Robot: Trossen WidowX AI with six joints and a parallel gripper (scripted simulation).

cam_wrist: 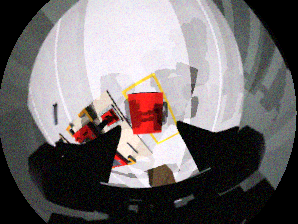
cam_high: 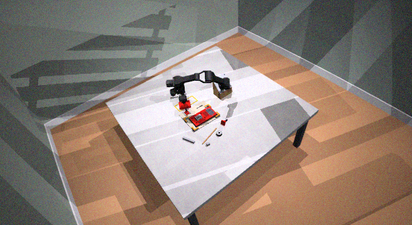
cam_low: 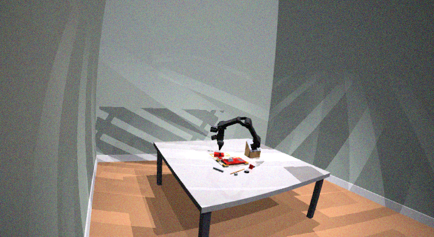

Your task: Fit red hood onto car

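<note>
Right now the red hood is 50 mm below my gripper tip. Round my gripper tip: grey engine block 220 mm to the left, 50 mm below, 10 mm behind; grey bar 330 mm to the left, 160 mm ahead, 60 mm below; wooden stick 390 mm to the left, 70 mm below, 20 mm ahead.
</note>
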